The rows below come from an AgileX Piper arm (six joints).
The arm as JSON. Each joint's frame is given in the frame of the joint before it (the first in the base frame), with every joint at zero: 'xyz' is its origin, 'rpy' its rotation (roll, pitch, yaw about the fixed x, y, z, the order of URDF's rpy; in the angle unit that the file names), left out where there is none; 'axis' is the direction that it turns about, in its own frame. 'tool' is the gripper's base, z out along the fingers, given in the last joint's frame.
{
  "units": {
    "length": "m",
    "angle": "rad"
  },
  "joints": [
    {
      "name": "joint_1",
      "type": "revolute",
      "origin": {
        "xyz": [
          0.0,
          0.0,
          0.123
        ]
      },
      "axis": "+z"
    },
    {
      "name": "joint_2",
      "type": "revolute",
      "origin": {
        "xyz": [
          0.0,
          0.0,
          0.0
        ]
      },
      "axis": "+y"
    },
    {
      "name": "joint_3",
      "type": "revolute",
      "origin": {
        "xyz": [
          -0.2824,
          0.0,
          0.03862
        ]
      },
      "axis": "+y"
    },
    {
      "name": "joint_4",
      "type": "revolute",
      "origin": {
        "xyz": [
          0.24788,
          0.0,
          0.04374
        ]
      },
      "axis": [
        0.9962,
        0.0,
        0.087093
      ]
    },
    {
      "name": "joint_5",
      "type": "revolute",
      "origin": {
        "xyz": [
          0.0,
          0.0,
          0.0
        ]
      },
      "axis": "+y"
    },
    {
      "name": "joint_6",
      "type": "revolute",
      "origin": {
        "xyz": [
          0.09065,
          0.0,
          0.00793
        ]
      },
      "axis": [
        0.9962,
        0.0,
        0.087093
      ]
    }
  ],
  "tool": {
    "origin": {
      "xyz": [
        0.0,
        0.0,
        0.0
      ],
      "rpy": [
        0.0,
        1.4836,
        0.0
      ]
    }
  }
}
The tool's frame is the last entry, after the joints.
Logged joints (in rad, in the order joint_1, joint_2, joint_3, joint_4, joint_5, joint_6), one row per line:
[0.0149 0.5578 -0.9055 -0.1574 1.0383 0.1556]
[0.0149 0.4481 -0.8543 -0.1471 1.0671 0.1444]
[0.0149 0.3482 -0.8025 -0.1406 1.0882 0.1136]
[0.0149 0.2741 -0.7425 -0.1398 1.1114 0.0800]
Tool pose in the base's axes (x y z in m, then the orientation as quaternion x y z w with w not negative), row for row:
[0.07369 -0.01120 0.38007 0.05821 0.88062 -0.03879 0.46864]
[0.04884 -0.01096 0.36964 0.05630 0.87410 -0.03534 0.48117]
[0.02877 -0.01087 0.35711 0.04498 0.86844 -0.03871 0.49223]
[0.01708 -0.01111 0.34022 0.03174 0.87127 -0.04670 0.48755]
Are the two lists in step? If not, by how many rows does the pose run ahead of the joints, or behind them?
They are in step.
